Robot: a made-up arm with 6 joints.
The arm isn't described. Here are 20 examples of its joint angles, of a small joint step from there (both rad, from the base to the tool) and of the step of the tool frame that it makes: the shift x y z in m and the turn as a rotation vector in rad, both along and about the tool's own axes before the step.
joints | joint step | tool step
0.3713 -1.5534 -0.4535 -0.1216 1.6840 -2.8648 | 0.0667 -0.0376 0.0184 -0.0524 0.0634 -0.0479 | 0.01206 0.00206 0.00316 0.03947 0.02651 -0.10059
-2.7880 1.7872 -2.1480 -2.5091 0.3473 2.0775 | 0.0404 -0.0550 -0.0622 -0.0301 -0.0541 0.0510 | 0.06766 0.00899 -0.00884 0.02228 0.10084 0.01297
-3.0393 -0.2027 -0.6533 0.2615 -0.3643 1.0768 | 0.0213 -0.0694 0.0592 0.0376 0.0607 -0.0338 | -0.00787 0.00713 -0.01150 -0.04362 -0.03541 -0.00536
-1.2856 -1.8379 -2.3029 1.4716 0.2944 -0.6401 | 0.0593 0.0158 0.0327 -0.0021 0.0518 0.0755 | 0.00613 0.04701 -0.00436 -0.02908 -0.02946 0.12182
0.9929 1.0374 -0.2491 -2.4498 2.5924 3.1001 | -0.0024 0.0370 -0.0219 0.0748 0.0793 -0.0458 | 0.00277 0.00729 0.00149 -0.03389 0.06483 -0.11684
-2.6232 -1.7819 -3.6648 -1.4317 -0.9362 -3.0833 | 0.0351 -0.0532 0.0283 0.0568 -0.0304 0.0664 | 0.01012 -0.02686 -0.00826 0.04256 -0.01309 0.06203
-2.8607 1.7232 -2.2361 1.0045 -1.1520 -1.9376 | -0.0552 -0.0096 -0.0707 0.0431 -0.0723 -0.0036 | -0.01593 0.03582 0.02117 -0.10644 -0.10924 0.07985
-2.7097 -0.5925 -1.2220 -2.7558 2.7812 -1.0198 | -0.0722 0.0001 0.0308 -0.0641 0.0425 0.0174 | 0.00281 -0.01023 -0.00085 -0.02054 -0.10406 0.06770
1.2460 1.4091 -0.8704 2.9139 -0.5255 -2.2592 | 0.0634 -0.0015 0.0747 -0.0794 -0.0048 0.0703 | -0.01439 0.02461 0.01010 -0.11499 0.01122 -0.03727
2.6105 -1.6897 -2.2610 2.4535 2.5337 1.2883 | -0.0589 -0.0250 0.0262 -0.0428 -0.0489 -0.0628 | 0.03800 -0.00923 0.01600 0.01395 0.02831 0.02410
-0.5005 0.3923 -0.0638 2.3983 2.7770 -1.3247 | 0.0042 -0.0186 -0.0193 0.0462 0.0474 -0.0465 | 0.00833 -0.00459 0.01296 0.07091 -0.02670 -0.09493
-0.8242 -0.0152 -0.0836 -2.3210 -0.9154 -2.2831 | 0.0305 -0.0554 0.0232 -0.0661 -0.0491 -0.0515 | 0.00096 0.01414 -0.00319 -0.06368 0.02718 -0.12876
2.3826 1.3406 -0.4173 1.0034 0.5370 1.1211 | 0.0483 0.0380 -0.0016 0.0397 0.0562 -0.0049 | 0.01052 0.00787 0.01173 -0.05392 0.01537 0.03214
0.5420 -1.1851 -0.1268 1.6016 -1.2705 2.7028 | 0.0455 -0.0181 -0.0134 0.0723 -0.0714 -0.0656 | -0.00314 -0.00286 -0.01202 0.05754 0.00106 -0.02206
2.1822 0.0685 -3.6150 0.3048 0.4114 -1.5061 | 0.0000 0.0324 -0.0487 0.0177 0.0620 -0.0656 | -0.00027 -0.00741 -0.00232 0.04686 0.01064 -0.05174
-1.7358 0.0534 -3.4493 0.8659 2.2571 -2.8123 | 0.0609 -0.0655 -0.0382 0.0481 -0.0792 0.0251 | 0.03094 0.04100 -0.04507 -0.09382 -0.13497 -0.09409
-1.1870 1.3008 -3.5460 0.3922 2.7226 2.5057 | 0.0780 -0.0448 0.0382 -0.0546 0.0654 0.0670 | -0.01762 0.03113 0.00337 0.00105 0.09892 0.04993
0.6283 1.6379 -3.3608 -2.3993 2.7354 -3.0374 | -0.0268 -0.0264 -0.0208 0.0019 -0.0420 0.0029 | -0.02476 -0.00148 0.01435 -0.00905 0.01163 0.01062
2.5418 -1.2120 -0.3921 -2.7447 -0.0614 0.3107 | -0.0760 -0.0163 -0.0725 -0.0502 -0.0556 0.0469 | -0.03889 0.00401 -0.00988 0.02288 -0.06580 -0.00550
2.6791 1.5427 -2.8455 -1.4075 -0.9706 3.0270 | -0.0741 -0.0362 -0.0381 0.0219 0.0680 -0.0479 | 0.03351 -0.04613 -0.03053 0.06389 0.13630 -0.09382
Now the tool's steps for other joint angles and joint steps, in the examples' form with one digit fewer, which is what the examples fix.
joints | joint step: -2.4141 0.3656 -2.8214 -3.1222 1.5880 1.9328 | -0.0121 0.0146 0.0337 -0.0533 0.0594 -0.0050
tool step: 0.0007 -0.0032 -0.0217 0.0118 0.0626 -0.0096
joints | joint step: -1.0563 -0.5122 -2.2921 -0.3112 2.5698 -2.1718 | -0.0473 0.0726 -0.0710 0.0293 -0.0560 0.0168
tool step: -0.0096 0.0210 -0.0054 -0.0433 -0.0251 0.0377
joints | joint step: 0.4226 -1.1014 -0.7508 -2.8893 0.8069 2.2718 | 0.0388 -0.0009 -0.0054 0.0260 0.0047 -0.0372
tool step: 0.0089 -0.0057 0.0001 -0.0013 0.0000 0.0155
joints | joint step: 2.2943 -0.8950 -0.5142 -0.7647 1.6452 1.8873 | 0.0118 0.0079 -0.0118 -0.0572 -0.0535 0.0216
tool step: 0.0033 -0.0085 -0.0098 0.0802 0.0354 0.0190
